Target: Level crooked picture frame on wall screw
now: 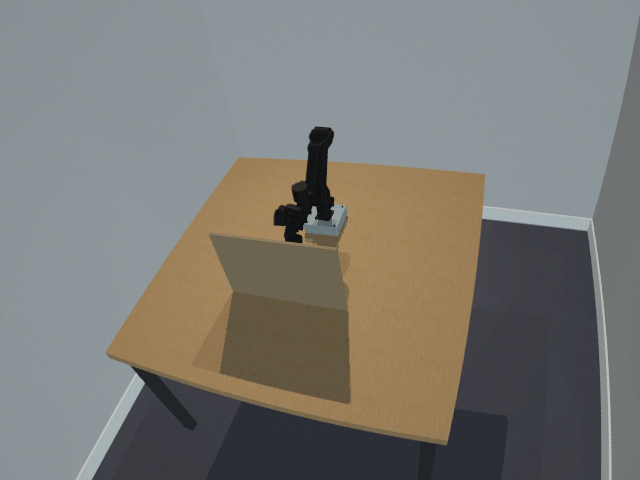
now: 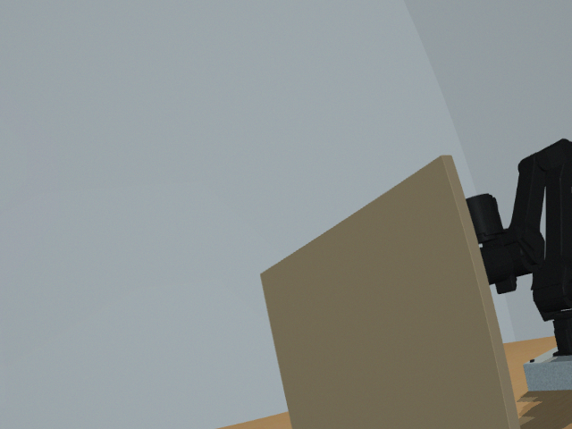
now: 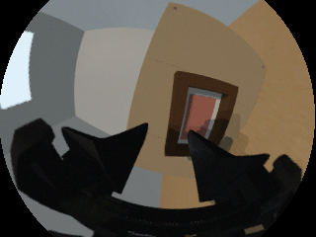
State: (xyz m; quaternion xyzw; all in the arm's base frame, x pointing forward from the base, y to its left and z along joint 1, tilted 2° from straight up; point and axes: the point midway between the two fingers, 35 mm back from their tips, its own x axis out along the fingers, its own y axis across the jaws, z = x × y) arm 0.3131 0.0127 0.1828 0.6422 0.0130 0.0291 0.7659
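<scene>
Right now the picture frame is 60 mm ahead of my gripper tip, 10 mm to the right of it and 70 mm below it. Also, from my gripper tip: wall panel 70 mm ahead, 10 mm to the right, 70 mm below.
</scene>
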